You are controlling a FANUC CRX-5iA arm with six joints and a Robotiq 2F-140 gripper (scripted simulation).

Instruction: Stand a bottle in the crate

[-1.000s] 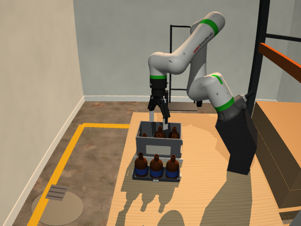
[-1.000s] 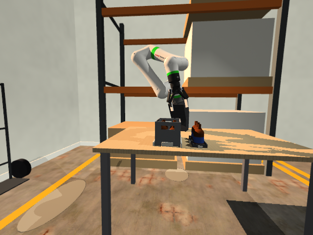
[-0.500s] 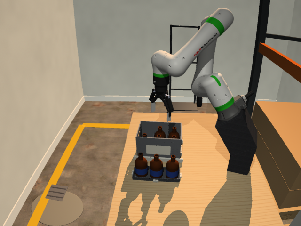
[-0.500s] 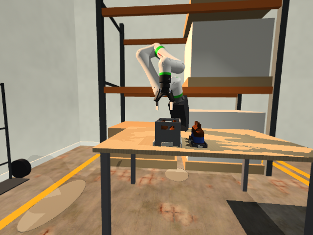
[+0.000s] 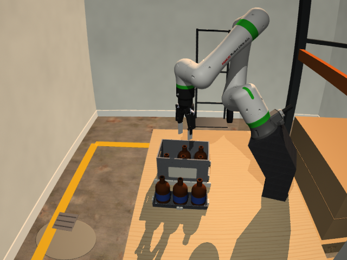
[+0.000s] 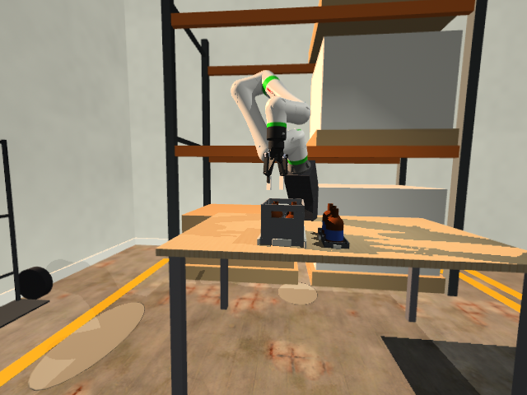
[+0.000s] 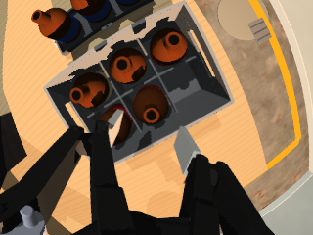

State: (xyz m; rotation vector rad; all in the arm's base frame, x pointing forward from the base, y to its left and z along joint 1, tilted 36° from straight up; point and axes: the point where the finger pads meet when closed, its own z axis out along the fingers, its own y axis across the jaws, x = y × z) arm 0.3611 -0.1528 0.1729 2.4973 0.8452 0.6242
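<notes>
The glass bottle is 6 cm ahead of my hand, 27 cm to the left of it and 17 cm below it. Also, from my hand: tray 6 cm ahead, 26 cm to the left, 25 cm below; grey crate 1 cm ahead, 4 cm to the left, 17 cm below.
</notes>
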